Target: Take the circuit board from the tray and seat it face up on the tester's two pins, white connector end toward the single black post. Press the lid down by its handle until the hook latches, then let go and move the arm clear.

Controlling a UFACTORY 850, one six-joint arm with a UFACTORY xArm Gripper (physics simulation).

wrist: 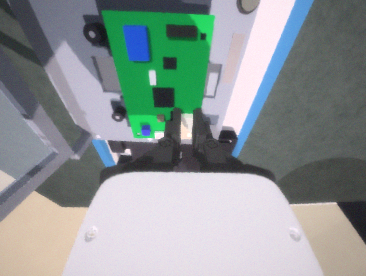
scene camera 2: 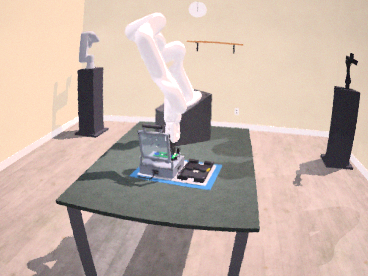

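The green circuit board [scene camera 2: 162, 155] [wrist: 140, 82] is face up over the grey tester [scene camera 2: 159, 167] [wrist: 65, 70], blue and black parts showing. My gripper [scene camera 2: 174, 148] [wrist: 186, 120] is shut on the board, its fingers around the pale connector [wrist: 187, 125] at the board's near end in the wrist view. Whether the board rests on the two pins is hidden. The lid [scene camera 2: 154, 145] [wrist: 30, 125] stands raised, with its dark handle [scene camera 2: 152, 127] at the top. The black tray [scene camera 2: 194, 171] lies beside the tester.
Tester and tray stand on a blue-edged white mat [scene camera 2: 214, 181] [wrist: 270, 75] on the dark green table [scene camera 2: 130, 202] [wrist: 320, 100]. The raised lid is close beside the gripper. The arm's base stands on a dark pedestal [scene camera 2: 200, 120] behind the table.
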